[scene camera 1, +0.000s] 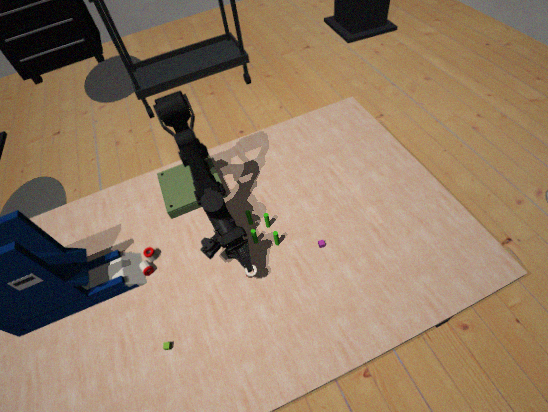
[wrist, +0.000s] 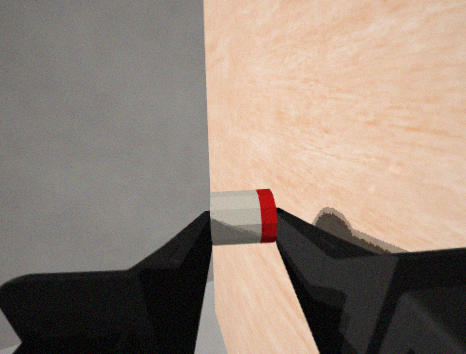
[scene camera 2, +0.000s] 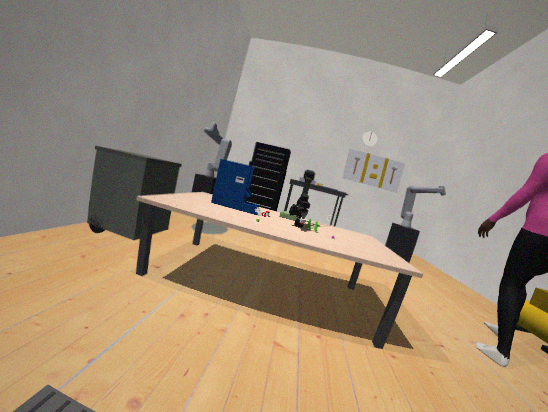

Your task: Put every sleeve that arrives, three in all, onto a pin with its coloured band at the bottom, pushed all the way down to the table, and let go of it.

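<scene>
My gripper is shut on a pale sleeve with a red band at one end. In scene camera 1 the sleeve's white, ring-shaped end shows and the band is hidden. The sleeve is held apart from the pins, on their near side in that view. Several green pins stand on the table, among them one pin nearest the magenta cube and another pin behind it. Two more red-banded sleeves lie at the blue chute's mouth, an upper sleeve and a lower sleeve.
The blue chute stands at the left of the table. A green box lies under the arm. A magenta cube lies right of the pins, and a lime cube lies nearer the front.
</scene>
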